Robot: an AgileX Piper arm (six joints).
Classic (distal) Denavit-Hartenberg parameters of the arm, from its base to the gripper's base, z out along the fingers. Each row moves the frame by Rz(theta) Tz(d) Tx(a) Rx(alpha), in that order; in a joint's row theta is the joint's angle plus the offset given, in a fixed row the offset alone. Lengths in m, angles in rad.
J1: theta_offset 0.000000  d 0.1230  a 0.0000  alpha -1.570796
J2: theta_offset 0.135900  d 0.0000  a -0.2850  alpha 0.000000
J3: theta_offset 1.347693  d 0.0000  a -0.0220  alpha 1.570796
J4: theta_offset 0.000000  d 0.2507  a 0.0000  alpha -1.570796
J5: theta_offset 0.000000  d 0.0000  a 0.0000  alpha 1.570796
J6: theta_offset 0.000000  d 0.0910  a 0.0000  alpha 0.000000
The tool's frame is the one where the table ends.
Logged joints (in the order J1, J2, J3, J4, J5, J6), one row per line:
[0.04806 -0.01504 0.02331 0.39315 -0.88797 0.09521]
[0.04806 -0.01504 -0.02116 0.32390 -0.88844 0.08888]
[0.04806 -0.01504 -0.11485 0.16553 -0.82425 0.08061]
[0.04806 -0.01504 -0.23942 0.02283 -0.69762 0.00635]
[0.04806 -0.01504 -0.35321 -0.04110 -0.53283 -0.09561]
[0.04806 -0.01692 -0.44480 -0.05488 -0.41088 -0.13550]
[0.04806 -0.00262 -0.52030 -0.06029 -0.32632 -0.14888]
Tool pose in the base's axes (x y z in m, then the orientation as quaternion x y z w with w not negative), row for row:
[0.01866 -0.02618 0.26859 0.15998 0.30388 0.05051 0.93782]
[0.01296 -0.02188 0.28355 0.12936 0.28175 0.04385 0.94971]
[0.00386 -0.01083 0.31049 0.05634 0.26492 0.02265 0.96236]
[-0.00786 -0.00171 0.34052 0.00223 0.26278 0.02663 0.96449]
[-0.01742 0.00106 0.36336 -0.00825 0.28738 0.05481 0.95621]
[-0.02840 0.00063 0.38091 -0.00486 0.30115 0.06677 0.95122]
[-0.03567 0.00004 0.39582 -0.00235 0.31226 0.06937 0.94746]
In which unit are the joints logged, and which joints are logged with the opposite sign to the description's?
The joints are logged in radians. Opposite sign: J6.
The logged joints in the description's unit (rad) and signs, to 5 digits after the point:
[0.04806 -0.01504 0.02331 0.39315 -0.88797 -0.09521]
[0.04806 -0.01504 -0.02116 0.32390 -0.88844 -0.08888]
[0.04806 -0.01504 -0.11485 0.16553 -0.82425 -0.08061]
[0.04806 -0.01504 -0.23942 0.02283 -0.69762 -0.00635]
[0.04806 -0.01504 -0.35321 -0.04110 -0.53283 0.09561]
[0.04806 -0.01692 -0.44480 -0.05488 -0.41088 0.13550]
[0.04806 -0.00262 -0.52030 -0.06029 -0.32632 0.14888]

